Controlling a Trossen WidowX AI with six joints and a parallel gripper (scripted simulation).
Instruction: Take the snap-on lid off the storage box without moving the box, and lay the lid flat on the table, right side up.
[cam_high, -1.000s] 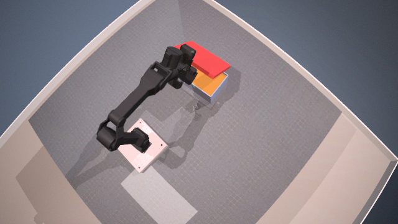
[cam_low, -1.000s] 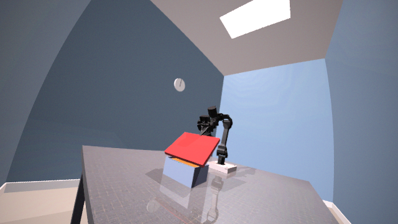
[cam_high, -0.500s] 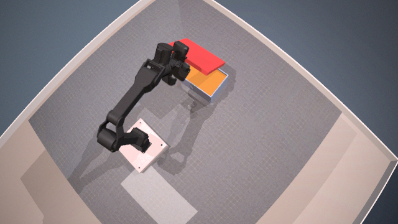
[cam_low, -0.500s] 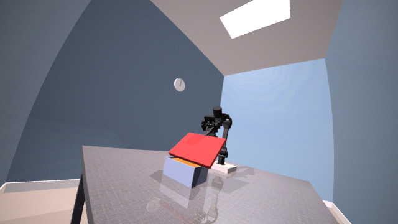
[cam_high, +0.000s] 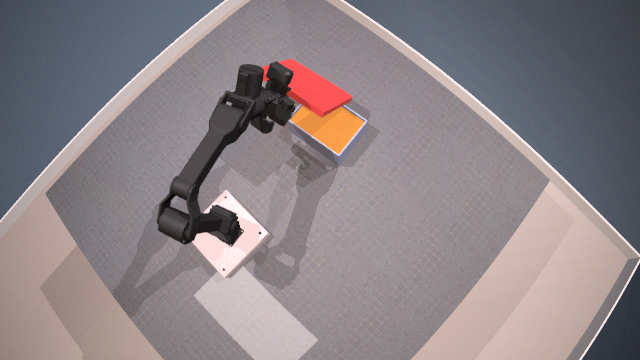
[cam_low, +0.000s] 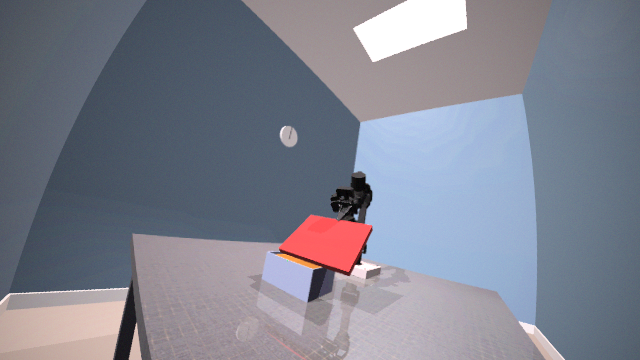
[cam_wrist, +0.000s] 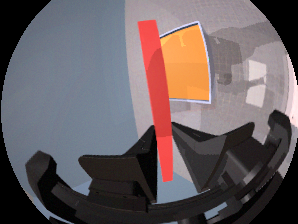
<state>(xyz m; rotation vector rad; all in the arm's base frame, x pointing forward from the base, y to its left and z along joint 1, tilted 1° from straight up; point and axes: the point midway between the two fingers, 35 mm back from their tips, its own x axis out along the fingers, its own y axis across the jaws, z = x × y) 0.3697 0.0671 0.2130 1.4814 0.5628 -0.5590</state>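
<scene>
Now: gripper tip 7 cm short of the red lid and 5 cm above it. From my gripper tip the other things lie so: storage box: 19 cm below, 9 cm to the right, 4 cm ahead.
</scene>
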